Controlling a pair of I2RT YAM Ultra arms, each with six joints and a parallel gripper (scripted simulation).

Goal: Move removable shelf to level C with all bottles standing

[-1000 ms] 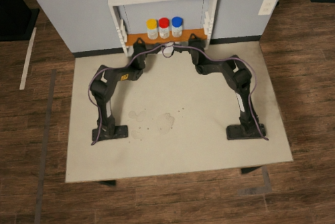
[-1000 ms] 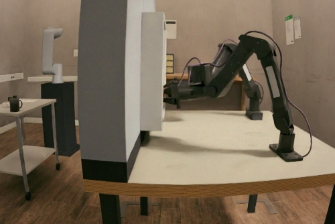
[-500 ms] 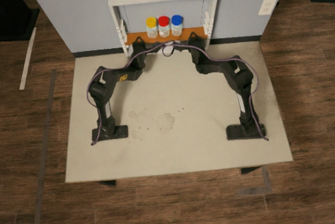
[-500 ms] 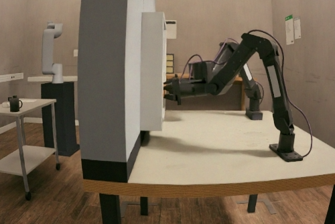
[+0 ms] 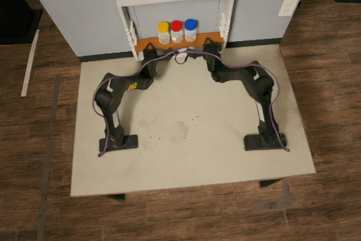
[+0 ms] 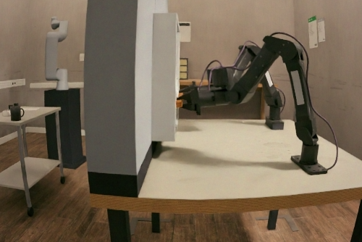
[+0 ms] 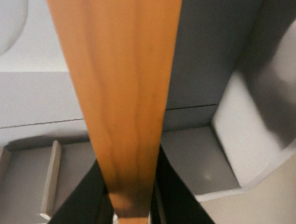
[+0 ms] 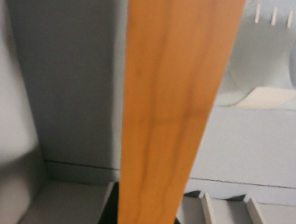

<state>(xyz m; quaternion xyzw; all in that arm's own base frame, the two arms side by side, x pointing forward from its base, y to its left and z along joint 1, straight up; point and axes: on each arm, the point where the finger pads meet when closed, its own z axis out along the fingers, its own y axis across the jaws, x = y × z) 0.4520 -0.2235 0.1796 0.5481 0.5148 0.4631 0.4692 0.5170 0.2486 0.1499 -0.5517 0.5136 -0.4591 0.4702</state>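
Right now the yellow-capped bottle is 80 mm to the right of my left hand, 50 mm above it and 30 mm ahead of it. From my left hand the other things lie so: wall rack: 150 mm to the right, 100 mm above, 40 mm ahead; removable shelf: 150 mm to the right, 20 mm ahead; red-capped bottle: 140 mm to the right, 50 mm above, 30 mm ahead.
Now: the blue-capped bottle 9 cm to the left of my right hand, 5 cm above it and 1 cm ahead of it. The rest, counted from my right hand: wall rack: 15 cm to the left, 10 cm above, 1 cm ahead; then removable shelf: 15 cm to the left, 1 cm behind; then red-capped bottle: 16 cm to the left, 5 cm above.
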